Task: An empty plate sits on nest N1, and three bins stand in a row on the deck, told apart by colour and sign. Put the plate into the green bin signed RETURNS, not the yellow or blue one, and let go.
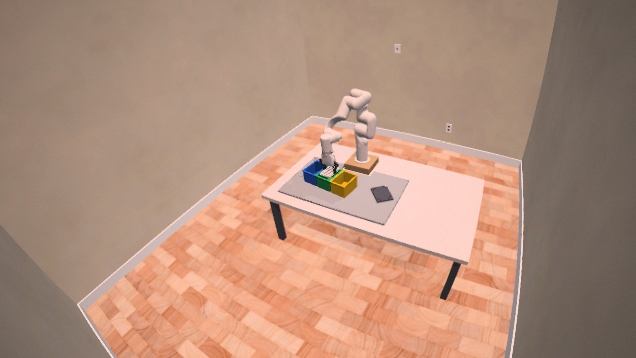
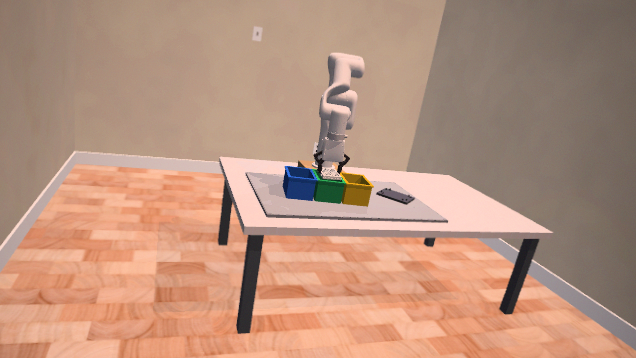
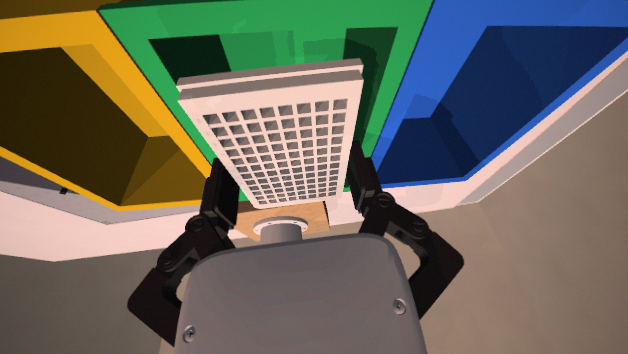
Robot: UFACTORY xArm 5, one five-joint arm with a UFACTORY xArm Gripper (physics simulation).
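Where they show: gripper, fingertip midpoint: (image 1: 329,171) (image 2: 328,173) (image 3: 290,161); arm's base, link origin: (image 1: 362,159) (image 2: 323,167) (image 3: 281,225).
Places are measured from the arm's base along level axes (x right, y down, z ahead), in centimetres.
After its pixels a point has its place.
Note:
My gripper (image 1: 329,167) @(y -6.9, x 16.0, z 31.5 cm) (image 2: 331,170) @(y -6.9, x 16.0, z 31.5 cm) (image 3: 290,161) @(y -6.9, x 16.0, z 31.5 cm) is shut on the white plate (image 1: 329,172) @(y -7.3, x 15.6, z 33.6 cm) (image 2: 330,173) @(y -7.4, x 16.3, z 33.2 cm) (image 3: 280,145) @(y -7.1, x 16.3, z 33.6 cm), a flat rectangular piece with a grid of square wells. The fingers hold it by its two long sides. The plate hangs over the opening of the green bin (image 1: 324,183) @(y -1.8, x 17.6, z 40.0 cm) (image 2: 329,192) @(y -0.7, x 19.1, z 39.5 cm) (image 3: 280,20) @(y -5.9, x 19.1, z 39.3 cm), close to rim height; the exact gap is hard to tell. The green bin stands between the blue bin (image 1: 311,176) @(y -3.4, x 29.0, z 36.2 cm) (image 2: 299,187) @(y -1.5, x 32.0, z 35.2 cm) (image 3: 450,25) @(y -5.9, x 26.1, z 36.6 cm) and the yellow bin (image 1: 343,187) @(y -5.6, x 1.3, z 46.0 cm) (image 2: 356,195) @(y -0.6, x 7.2, z 43.5 cm) (image 3: 50,32) @(y -5.9, x 10.6, z 42.3 cm). The signs are not readable.
A dark, flat nest (image 1: 382,194) @(y 2.9, x -24.2, z 36.4 cm) (image 2: 395,195) @(y 2.9, x -22.8, z 35.7 cm) with small corner pegs lies on the grey deck (image 1: 360,207) @(y 4.1, x -12.4, z 52.3 cm) (image 2: 320,210) @(y 4.1, x 27.3, z 47.8 cm), on the yellow bin's side. The arm's wooden base block (image 1: 356,166) @(y 0.2, x 2.0, z 10.2 cm) stands behind the bins on the white table (image 1: 435,210) @(y 5.5, x -63.6, z 41.7 cm) (image 2: 480,215) @(y 5.4, x -61.0, z 58.9 cm).

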